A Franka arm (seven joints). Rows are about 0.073 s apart.
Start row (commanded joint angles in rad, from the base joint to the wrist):
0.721 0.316 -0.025 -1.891 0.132 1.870 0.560
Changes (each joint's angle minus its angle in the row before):
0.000 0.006 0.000 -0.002 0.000 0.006 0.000
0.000 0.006 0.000 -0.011 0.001 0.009 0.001
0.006 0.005 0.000 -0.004 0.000 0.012 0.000
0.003 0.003 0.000 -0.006 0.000 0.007 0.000
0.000 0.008 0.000 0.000 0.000 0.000 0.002
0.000 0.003 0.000 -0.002 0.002 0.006 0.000
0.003 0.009 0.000 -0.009 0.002 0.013 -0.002
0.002 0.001 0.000 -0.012 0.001 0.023 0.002
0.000 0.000 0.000 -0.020 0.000 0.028 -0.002
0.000 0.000 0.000 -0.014 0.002 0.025 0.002
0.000 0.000 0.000 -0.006 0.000 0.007 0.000
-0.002 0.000 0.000 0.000 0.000 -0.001 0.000
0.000 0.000 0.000 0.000 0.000 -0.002 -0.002
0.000 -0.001 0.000 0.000 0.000 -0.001 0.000
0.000 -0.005 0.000 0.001 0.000 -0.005 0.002
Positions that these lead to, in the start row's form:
0.721 0.322 -0.025 -1.893 0.132 1.876 0.560
0.721 0.328 -0.025 -1.904 0.133 1.885 0.561
0.727 0.333 -0.025 -1.908 0.133 1.897 0.561
0.730 0.336 -0.025 -1.914 0.133 1.904 0.561
0.730 0.344 -0.025 -1.914 0.133 1.904 0.563
0.730 0.347 -0.025 -1.916 0.135 1.910 0.563
0.733 0.356 -0.025 -1.925 0.137 1.923 0.561
0.735 0.357 -0.025 -1.937 0.138 1.946 0.563
0.735 0.357 -0.025 -1.957 0.138 1.974 0.561
0.735 0.357 -0.025 -1.971 0.140 1.999 0.563
0.735 0.357 -0.025 -1.977 0.140 2.006 0.563
0.733 0.357 -0.025 -1.977 0.140 2.005 0.563
0.733 0.357 -0.025 -1.977 0.140 2.003 0.561
0.733 0.356 -0.025 -1.977 0.140 2.002 0.561
0.733 0.351 -0.025 -1.976 0.140 1.997 0.563

